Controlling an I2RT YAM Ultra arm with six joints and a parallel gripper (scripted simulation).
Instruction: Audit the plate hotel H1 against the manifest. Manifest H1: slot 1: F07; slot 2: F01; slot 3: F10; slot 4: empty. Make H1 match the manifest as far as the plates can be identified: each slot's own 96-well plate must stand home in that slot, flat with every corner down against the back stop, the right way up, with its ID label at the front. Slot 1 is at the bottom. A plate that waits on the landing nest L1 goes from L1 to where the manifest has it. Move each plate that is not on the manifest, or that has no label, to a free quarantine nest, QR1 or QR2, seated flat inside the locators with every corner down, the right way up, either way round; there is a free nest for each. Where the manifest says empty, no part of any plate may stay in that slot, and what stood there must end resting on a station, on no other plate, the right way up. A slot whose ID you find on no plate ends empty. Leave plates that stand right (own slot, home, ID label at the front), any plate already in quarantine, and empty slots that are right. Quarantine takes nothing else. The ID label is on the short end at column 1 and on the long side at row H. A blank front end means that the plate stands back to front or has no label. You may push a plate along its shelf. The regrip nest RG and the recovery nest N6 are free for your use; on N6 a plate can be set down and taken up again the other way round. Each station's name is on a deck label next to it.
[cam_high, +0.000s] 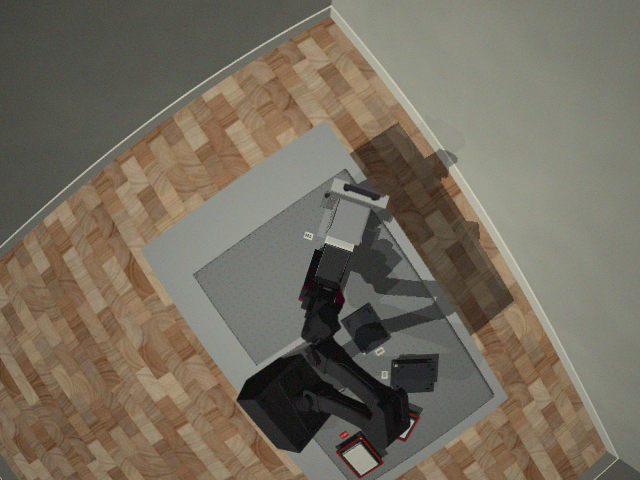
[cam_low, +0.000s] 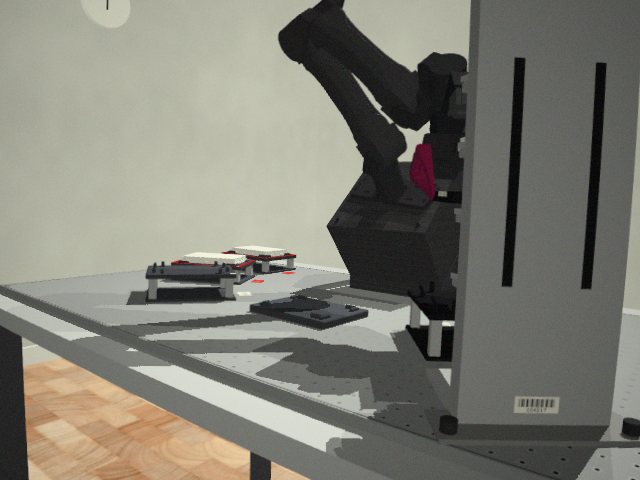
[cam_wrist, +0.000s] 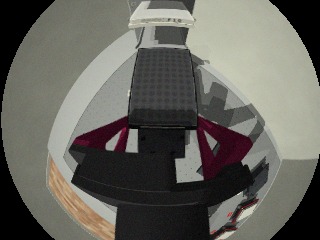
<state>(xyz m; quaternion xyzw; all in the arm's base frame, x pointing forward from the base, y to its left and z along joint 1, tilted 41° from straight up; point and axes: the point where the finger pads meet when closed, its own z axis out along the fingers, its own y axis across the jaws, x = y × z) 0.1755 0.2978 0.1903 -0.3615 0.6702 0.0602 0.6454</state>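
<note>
My gripper is now 4 cm short of the dark 96-well plate and 4 cm to the right of it. Also, from my hand: N6 deck label: 8 cm ahead, 35 cm to the right, 21 cm below; then H1 deck label: 1 cm ahead, 16 cm to the left, 21 cm below; then grey hotel back wall: 17 cm ahead, 20 cm to the left, 1 cm below.
</note>
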